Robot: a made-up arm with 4 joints.
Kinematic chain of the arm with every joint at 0, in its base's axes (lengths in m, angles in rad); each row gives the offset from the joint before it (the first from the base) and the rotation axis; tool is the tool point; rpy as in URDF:
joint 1: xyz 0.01 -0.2 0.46 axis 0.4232 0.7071 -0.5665
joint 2: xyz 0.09 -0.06 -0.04 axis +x
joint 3: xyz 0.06 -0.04 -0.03 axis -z
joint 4: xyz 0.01 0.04 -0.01 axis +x
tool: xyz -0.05 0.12 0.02 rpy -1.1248 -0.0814 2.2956
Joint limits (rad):
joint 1: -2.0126..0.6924
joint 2: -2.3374..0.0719
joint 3: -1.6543..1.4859
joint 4: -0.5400..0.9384
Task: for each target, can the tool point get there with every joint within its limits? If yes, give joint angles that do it. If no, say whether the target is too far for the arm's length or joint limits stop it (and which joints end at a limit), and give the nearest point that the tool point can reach.
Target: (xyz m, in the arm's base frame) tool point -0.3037 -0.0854 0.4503
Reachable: no: joint limits stop it (at a limit: joint 1, joint 3, joint 4) | nearest point -0.0609 -0.1622 0.4976 | short by 0.259 m
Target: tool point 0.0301 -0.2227 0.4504
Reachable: yes | joints -0.7209 -2.0586 -1.2506 0.4004
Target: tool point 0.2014 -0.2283 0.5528
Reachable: yes | joints -1.4193 -1.7242 -0.1898 -0.4109
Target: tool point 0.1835 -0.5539 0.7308
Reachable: no: too far | nearest point 0.1047 -0.3309 0.5591 | short by 0.292 m
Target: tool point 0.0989 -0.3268 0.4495
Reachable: yes | joints -0.6715 -1.8756 -0.7044 -0.3384
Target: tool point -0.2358 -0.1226 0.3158
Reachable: no: joint limits stop it (at a limit: joint 1, joint 2, joint 4) | nearest point -0.0819 -0.2246 0.3428 | short by 0.187 m
